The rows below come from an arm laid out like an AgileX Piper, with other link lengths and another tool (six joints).
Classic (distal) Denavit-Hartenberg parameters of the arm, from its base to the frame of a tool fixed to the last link. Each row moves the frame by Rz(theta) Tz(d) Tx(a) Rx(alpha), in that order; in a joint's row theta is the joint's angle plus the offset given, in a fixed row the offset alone. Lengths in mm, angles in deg.
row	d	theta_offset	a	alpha
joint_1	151.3	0	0	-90
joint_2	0	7.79	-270.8	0
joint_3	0	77.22	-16.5	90
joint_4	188.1	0	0	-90
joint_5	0	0	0	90
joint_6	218.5	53.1	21.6	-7
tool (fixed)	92	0	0	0
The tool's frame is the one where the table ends.
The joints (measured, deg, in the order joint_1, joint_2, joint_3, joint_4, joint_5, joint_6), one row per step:
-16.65 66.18 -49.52 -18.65 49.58 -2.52
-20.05 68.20 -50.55 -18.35 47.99 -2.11
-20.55 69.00 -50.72 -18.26 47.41 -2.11
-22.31 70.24 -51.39 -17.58 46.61 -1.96
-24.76 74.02 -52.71 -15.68 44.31 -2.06
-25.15 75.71 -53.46 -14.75 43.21 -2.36
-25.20 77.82 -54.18 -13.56 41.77 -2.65
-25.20 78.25 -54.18 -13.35 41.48 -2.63
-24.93 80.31 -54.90 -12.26 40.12 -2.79
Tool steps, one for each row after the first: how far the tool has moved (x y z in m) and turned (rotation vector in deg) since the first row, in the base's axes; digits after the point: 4 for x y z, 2 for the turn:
0.0042 -0.0147 0.0003 0.38 -0.77 -3.31
0.0063 -0.0169 -0.0012 0.52 -0.74 -3.66
0.0092 -0.0233 -0.0019 1.18 -1.23 -5.46
0.0203 -0.0309 -0.0089 3.09 -1.69 -7.70
0.0282 -0.0318 -0.0112 3.83 -2.05 -7.83
0.0385 -0.0305 -0.0154 4.87 -2.40 -7.67
0.0399 -0.0300 -0.0171 5.14 -2.35 -7.70
0.0504 -0.0277 -0.0214 6.14 -2.68 -7.38

